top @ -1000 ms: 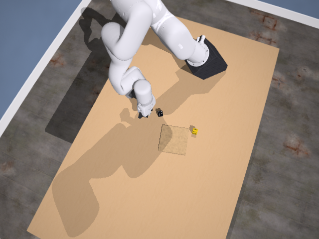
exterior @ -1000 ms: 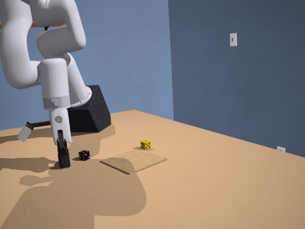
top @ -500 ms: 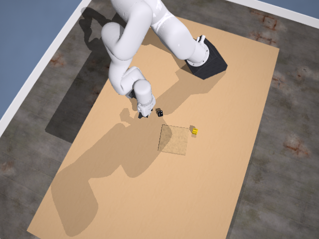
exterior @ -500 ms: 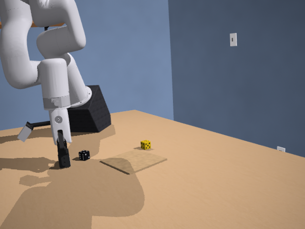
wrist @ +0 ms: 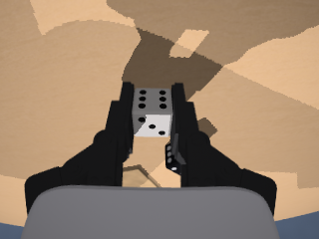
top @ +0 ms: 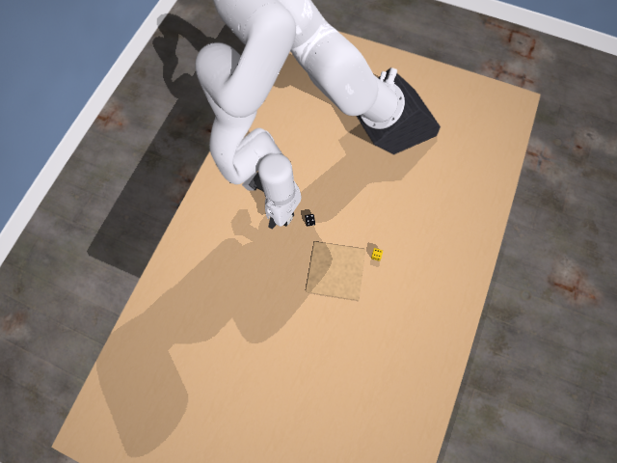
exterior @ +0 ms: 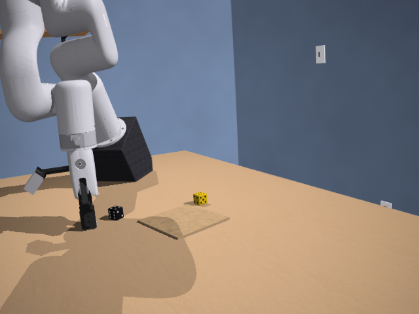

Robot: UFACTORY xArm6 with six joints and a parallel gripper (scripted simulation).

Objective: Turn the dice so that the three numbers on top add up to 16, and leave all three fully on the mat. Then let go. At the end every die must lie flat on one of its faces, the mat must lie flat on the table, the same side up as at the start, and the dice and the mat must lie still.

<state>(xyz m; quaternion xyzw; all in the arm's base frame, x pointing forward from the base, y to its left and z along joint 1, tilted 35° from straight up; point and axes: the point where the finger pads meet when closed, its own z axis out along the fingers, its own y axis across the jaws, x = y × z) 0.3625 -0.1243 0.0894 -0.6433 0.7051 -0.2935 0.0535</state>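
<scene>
Now: the white die 10 mm below my hand. Round my hand: tan mat: 90 mm ahead, 180 mm to the left, 20 mm below; then yellow die: 10 mm ahead, 270 mm to the left, 10 mm below; then black die: 20 mm behind, 70 mm to the left, 10 mm below.
</scene>
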